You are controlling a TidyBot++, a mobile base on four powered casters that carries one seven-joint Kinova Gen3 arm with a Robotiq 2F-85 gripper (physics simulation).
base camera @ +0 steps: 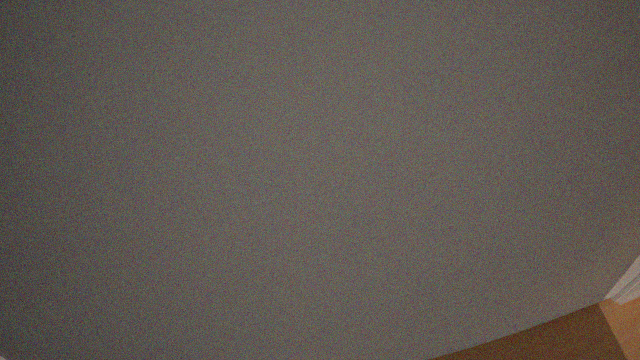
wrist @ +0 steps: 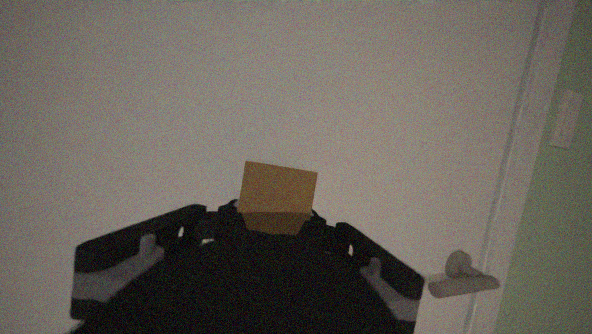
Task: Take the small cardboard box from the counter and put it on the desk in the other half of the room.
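Observation:
The small cardboard box is brown and sits between the fingertips in the wrist view, a little below the middle. My gripper is shut on it and holds it up in front of a white door. The lower part of the box is hidden behind the dark gripper body. The counter and the desk do not show in either view.
The white door fills most of the wrist view, with its handle at the lower right. A green wall with a light switch is at the right. In the base view a large grey surface stands very close, with wooden floor at the lower right.

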